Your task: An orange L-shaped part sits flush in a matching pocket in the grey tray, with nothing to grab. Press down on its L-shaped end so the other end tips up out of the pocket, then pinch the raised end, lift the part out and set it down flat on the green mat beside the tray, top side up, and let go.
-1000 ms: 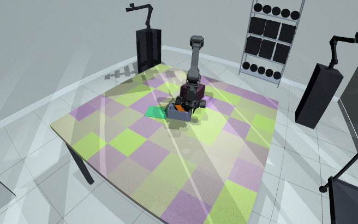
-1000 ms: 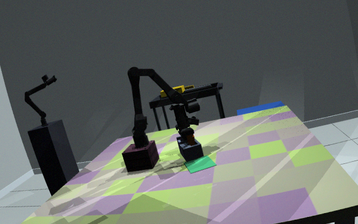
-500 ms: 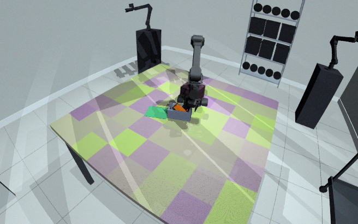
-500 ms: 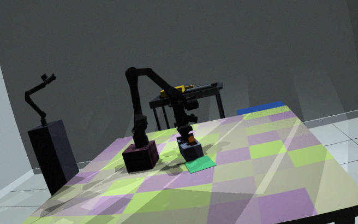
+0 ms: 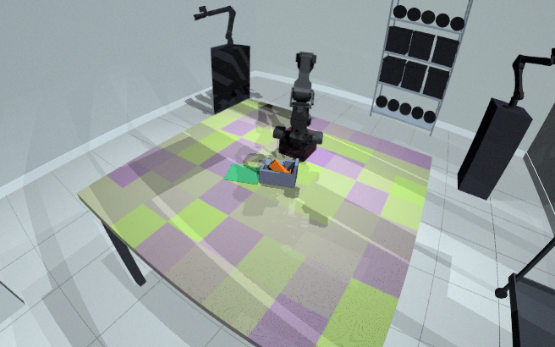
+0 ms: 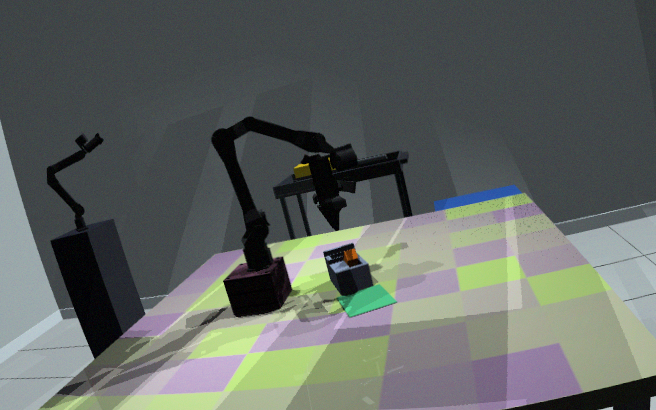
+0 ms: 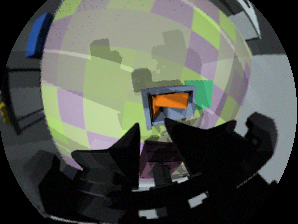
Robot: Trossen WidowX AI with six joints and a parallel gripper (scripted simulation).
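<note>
Right now my gripper tip is 100 mm above the orange L-shaped part, 40 mm to the left of it and 10 mm short of it. From my gripper tip the other things lie so: green mat 210 mm to the right, 160 mm below, 70 mm ahead.
</note>
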